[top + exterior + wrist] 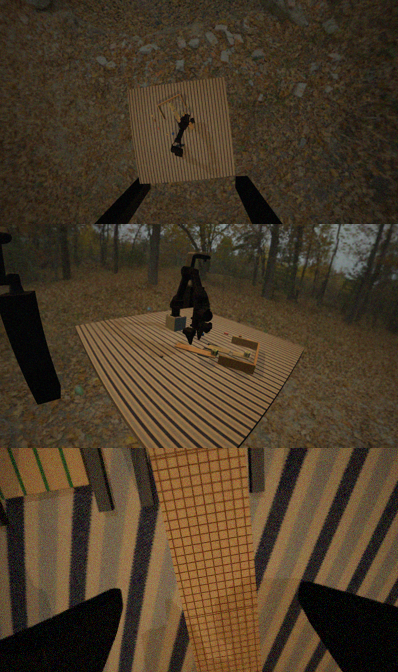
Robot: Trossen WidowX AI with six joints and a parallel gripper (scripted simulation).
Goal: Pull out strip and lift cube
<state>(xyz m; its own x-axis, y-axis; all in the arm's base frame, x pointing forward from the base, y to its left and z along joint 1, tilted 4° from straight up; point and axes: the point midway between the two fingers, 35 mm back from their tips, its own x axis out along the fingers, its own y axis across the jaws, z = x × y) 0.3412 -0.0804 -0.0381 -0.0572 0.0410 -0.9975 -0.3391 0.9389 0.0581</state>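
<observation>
My gripper tip is now 2 cm short of the tan strip and 5 cm above it. Also, from my gripper tip: blue object: 15 cm behind, 19 cm to the left, 4 cm below.
</observation>
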